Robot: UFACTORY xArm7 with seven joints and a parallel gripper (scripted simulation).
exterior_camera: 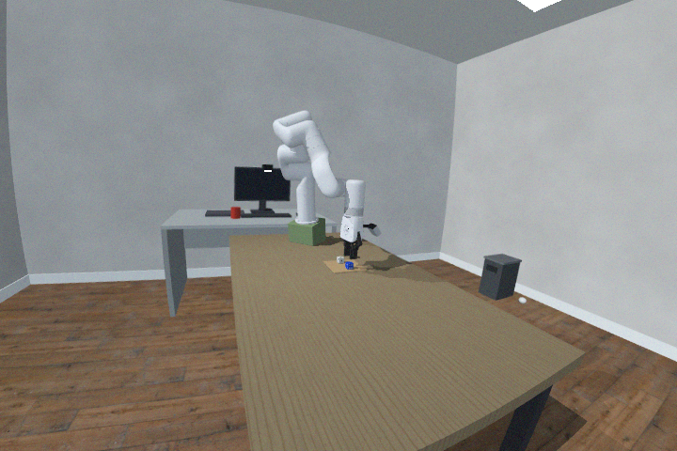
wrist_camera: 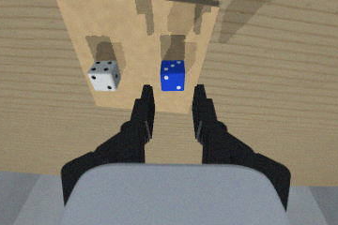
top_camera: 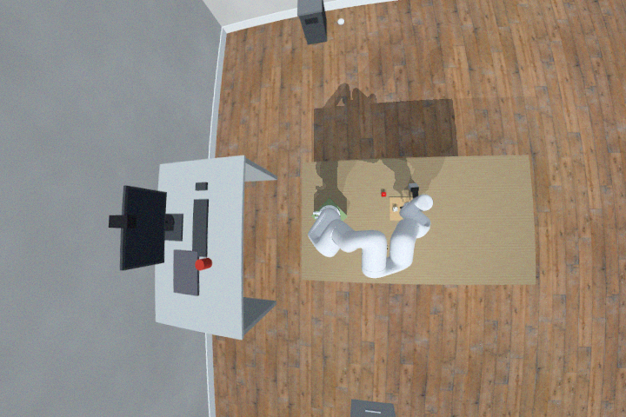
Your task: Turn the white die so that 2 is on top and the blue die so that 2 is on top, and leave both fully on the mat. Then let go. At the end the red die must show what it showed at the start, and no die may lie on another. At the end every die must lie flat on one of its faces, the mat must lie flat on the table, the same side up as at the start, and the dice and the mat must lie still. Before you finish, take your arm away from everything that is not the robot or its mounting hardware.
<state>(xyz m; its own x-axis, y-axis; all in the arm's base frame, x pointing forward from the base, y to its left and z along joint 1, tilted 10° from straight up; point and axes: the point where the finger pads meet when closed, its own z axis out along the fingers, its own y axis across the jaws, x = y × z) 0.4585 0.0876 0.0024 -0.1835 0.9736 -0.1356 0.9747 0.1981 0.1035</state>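
Right now my hand is 50 mm above the blue die. From my hand the other things lie so: red die 150 mm behind, 70 mm to the left, 60 mm below; then white die 80 mm behind, 50 mm below, 10 mm to the right; then tan mat 70 mm below, 40 mm behind, 10 mm to the right.
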